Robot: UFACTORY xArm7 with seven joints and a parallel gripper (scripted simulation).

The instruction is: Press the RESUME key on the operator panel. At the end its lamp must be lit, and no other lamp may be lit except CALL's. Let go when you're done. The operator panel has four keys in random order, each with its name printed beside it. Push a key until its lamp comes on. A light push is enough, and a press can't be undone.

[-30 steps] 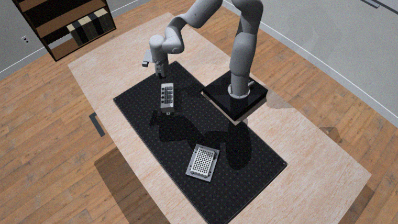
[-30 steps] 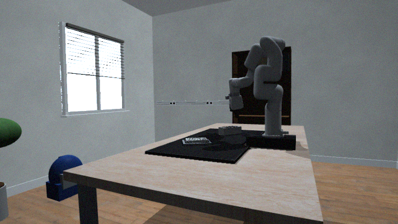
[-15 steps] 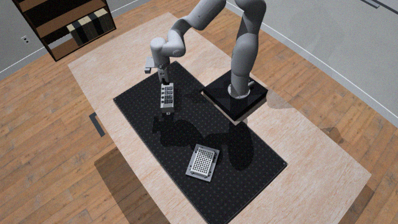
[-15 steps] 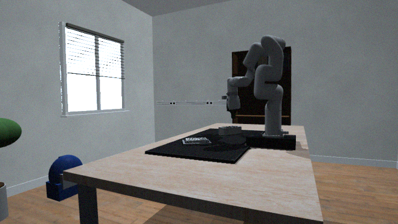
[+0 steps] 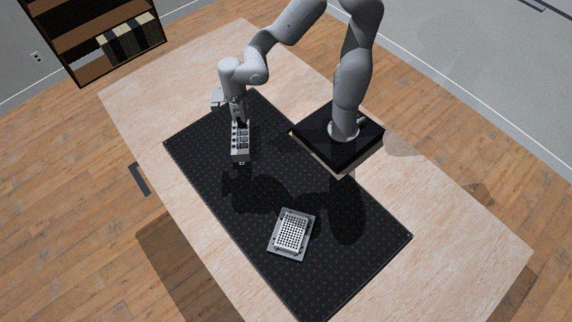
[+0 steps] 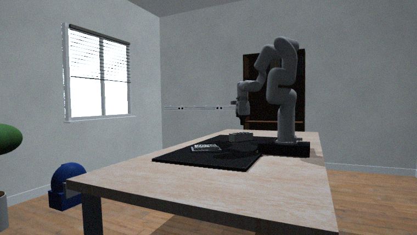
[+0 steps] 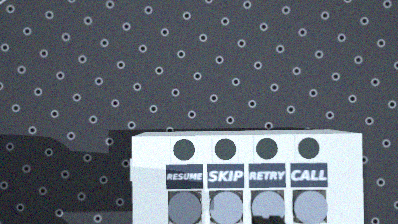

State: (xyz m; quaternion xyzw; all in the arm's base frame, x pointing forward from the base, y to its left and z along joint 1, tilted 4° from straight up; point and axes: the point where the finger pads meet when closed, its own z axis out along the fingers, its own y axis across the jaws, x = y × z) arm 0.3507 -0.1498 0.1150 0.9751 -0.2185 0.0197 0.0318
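My gripper is now 9 cm above the operator panel.
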